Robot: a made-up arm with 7 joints. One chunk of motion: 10 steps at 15 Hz.
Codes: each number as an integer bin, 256 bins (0 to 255) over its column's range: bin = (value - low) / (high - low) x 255, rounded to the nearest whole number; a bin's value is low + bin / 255 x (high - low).
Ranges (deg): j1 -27..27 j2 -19..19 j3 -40..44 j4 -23..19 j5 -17..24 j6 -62..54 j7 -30..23
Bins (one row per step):
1: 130 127 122 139 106 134 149
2: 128 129 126 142 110 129 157
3: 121 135 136 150 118 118 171
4: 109 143 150 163 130 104 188
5: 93 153 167 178 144 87 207
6: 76 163 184 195 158 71 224
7: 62 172 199 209 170 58 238
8: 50 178 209 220 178 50 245
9: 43 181 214 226 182 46 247
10: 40 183 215 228 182 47 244
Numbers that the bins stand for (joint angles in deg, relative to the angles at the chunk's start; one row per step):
1: 0.53 -0.07 0.19 -0.11 0.04 -1.04 0.97
2: 0.11 0.22 1.51 0.39 0.69 -3.32 2.63
3: -1.38 1.12 4.80 1.71 1.97 -8.32 5.54
4: -3.92 2.31 9.41 3.85 3.90 -14.69 9.07
5: -7.31 3.80 15.01 6.32 6.15 -22.42 13.02
6: -10.91 5.29 20.61 9.12 8.40 -29.70 16.56
7: -13.87 6.63 25.55 11.42 10.33 -35.62 19.47
8: -16.41 7.53 28.85 13.24 11.62 -39.25 20.92
9: -17.89 7.97 30.49 14.22 12.26 -41.07 21.34
10: -18.53 8.27 30.82 14.55 12.26 -40.62 20.71

